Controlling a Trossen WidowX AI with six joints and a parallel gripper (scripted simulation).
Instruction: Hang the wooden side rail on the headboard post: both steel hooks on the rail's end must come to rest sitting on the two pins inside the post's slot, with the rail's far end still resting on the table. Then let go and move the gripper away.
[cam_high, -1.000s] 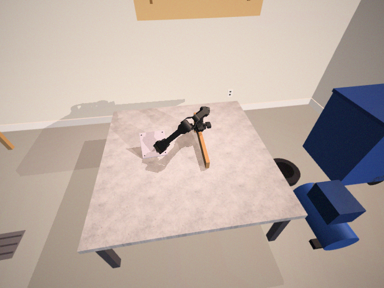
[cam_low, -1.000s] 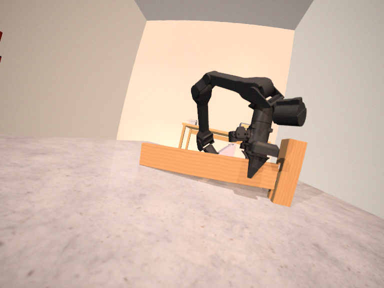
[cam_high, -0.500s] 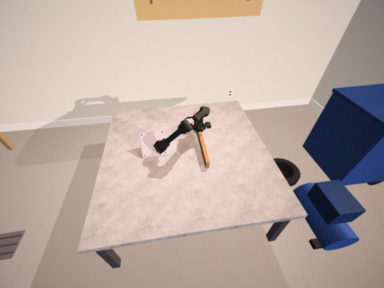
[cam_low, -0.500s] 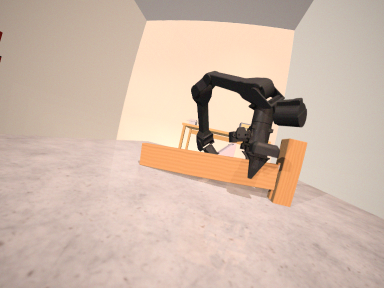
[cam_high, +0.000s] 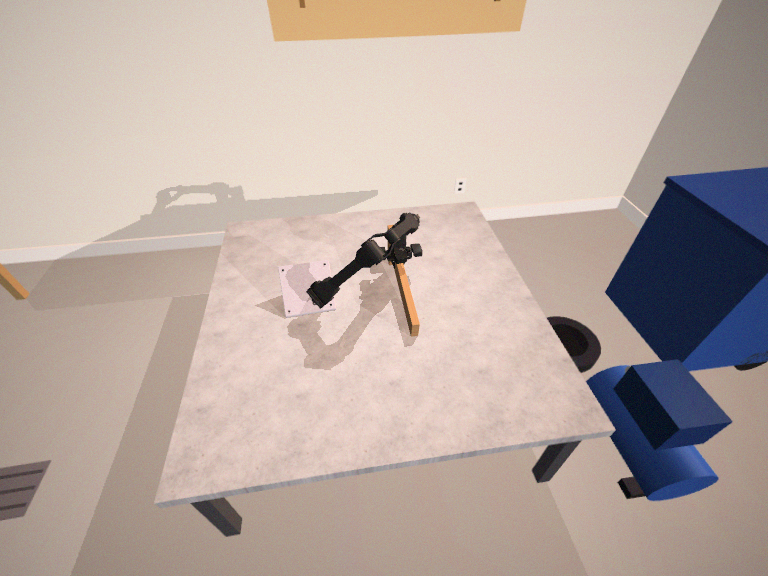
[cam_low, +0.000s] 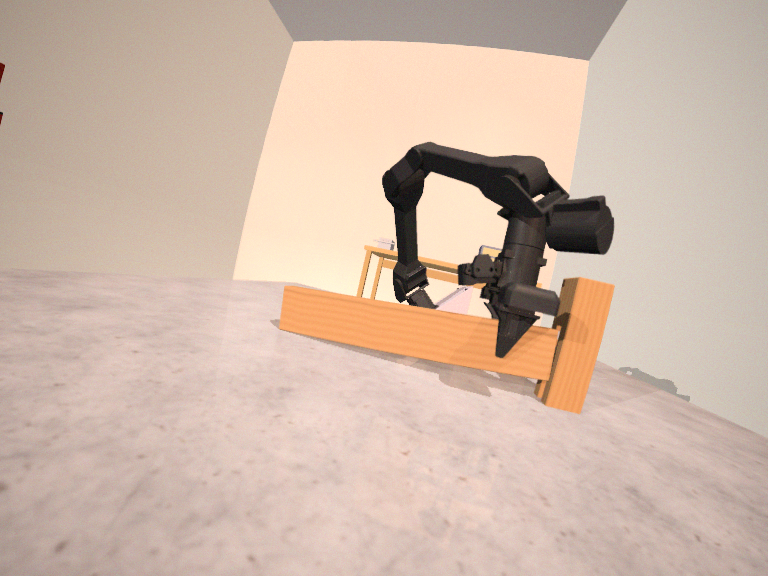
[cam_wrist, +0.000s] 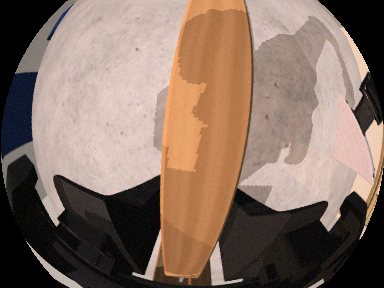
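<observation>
Now: the headboard post 10 cm to the left of my gripper tip, 4 cm above it and 1 cm ahead of it.
</observation>
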